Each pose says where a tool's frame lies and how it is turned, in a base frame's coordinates. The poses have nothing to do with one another.
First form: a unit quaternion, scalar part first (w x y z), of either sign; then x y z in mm.
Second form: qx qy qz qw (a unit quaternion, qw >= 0); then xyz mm. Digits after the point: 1 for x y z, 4 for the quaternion.
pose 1, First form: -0.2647, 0.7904, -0.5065, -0.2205, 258.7, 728.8, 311.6
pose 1, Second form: -0.7904, 0.5065, 0.2205, 0.2647, 258.7, 728.8, 311.6
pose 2, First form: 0.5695, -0.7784, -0.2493, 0.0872, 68.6, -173.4, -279.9
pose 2, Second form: -0.7784, -0.2493, 0.0872, 0.5695, 68.6, -173.4, -279.9
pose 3, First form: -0.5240, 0.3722, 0.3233, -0.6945, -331.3, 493.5, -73.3
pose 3, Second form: -0.3722, -0.3233, 0.6945, 0.5240, -331.3, 493.5, -73.3
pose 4, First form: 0.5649, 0.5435, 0.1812, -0.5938, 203.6, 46.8, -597.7
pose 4, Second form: 0.5435, 0.1812, -0.5938, 0.5649, 203.6, 46.8, -597.7
